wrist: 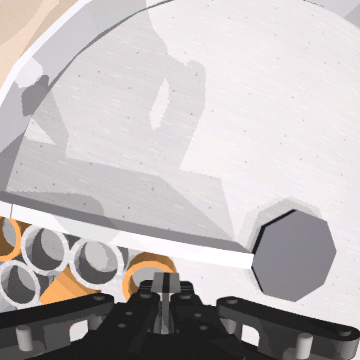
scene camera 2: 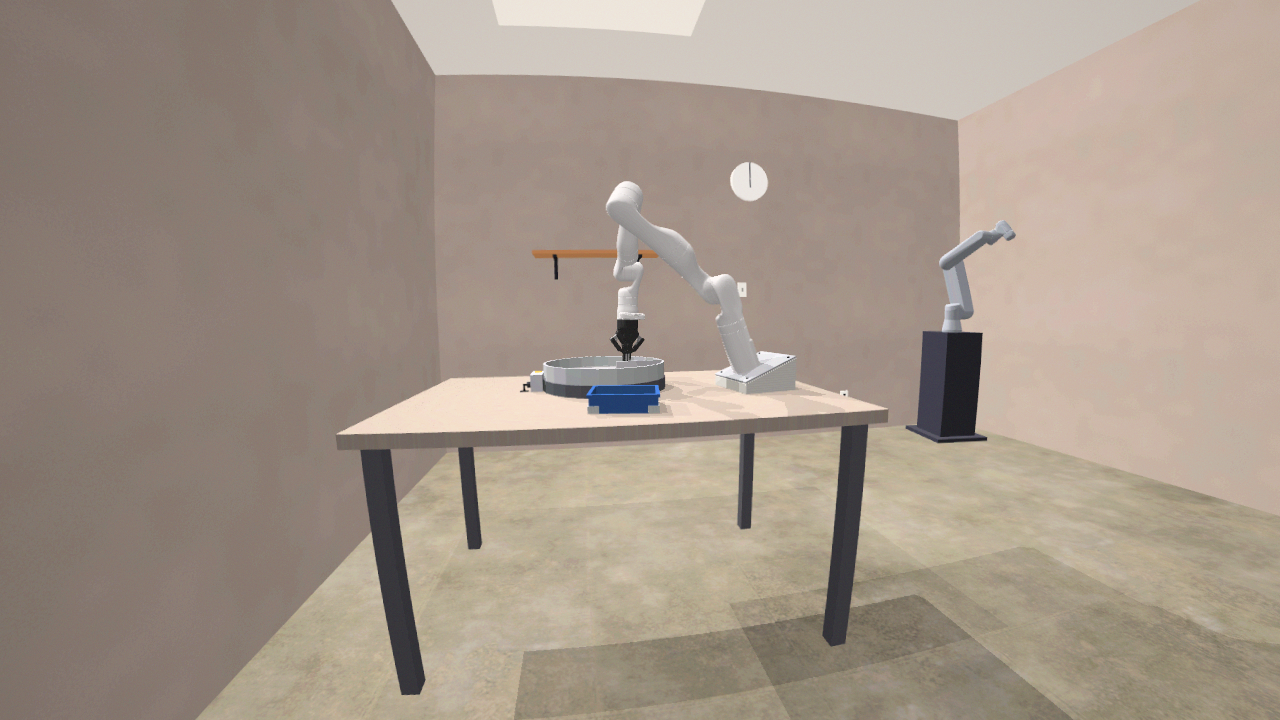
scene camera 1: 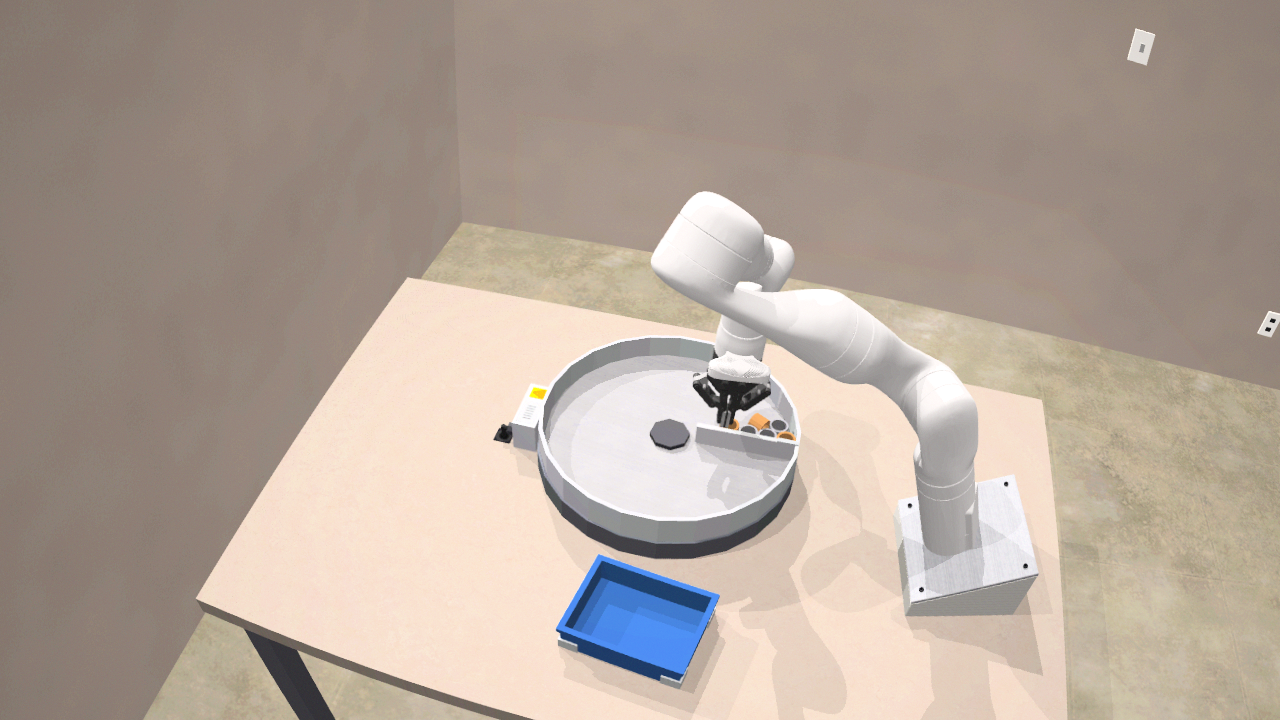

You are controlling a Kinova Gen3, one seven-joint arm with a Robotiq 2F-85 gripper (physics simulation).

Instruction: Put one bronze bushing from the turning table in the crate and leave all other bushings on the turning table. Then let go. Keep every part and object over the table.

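Places are measured from the arm's base along level axes (x back, y right, z up), in metres.
Pixels of known places: gripper, fingertip midpoint: [wrist: 166, 288] [scene camera 1: 723, 423]; arm's base at its link origin: [scene camera 2: 745, 367] [scene camera 1: 949, 532].
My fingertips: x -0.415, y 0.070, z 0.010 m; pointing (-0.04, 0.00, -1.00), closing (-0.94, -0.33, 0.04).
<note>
Ahead of a thing's pixels: the offset from my fingertips to its middle. "*": to the spot under its first point.
My gripper [scene camera 1: 726, 420] [scene camera 2: 626, 360] [wrist: 166, 288] is shut and empty, pointing down at the near-hub end of the bushing group. Its fingertips overlap an upright bronze bushing {dz -0.012, dx +0.009, dy +0.003 m} [scene camera 1: 734, 425] [wrist: 150, 258] in the wrist view; whether they touch it is hidden. A second bronze bushing {dz -0.009, dx +0.052, dy +0.031 m} [scene camera 1: 759, 420] [wrist: 67, 290] lies on its side, and a third {dz -0.012, dx +0.105, dy +0.011 m} [scene camera 1: 786, 437] [wrist: 18, 240] stands near the outer wall. Grey bushings [scene camera 1: 778, 424] [wrist: 73, 260] stand among them. All are on the turning table [scene camera 1: 608, 483] [scene camera 2: 590, 374] [wrist: 240, 100]. The blue crate {dz -0.053, dx +0.016, dy -0.379 m} [scene camera 1: 617, 655] [scene camera 2: 623, 402] is empty in scene camera 1.
A low divider {* dz -0.001, dx +0.041, dy -0.024 m} [scene camera 1: 742, 441] [wrist: 125, 238] runs beside the bushings, from near the dark hub {dz -0.021, dx -0.077, dy -0.040 m} [scene camera 1: 669, 434] [wrist: 295, 255] to the raised outer wall. A control box {* dz -0.020, dx -0.296, dy -0.114 m} [scene camera 1: 528, 420] sits left of the turning table. The robot's base [scene camera 1: 966, 573] [scene camera 2: 760, 374] stands on the right.
</note>
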